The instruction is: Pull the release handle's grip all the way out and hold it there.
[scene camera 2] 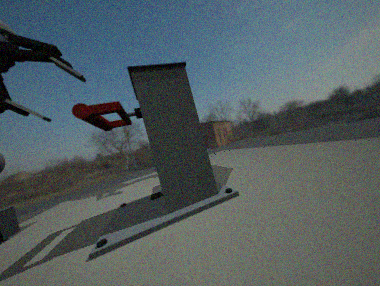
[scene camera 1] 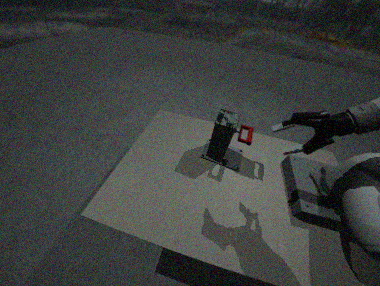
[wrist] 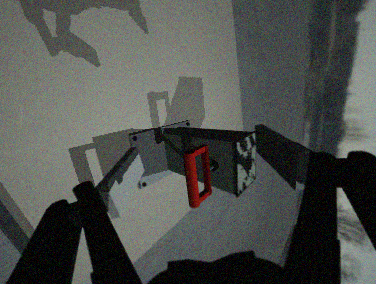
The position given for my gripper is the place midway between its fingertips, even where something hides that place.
I see my gripper (scene camera 2: pixel 66 98) and a bolted base plate (scene camera 2: pixel 134 220).
My gripper is seen too in scene camera 1 (scene camera 1: pixel 278 141) and in the wrist view (wrist: pixel 196 149). The bolted base plate is seen too in the wrist view (wrist: pixel 150 144).
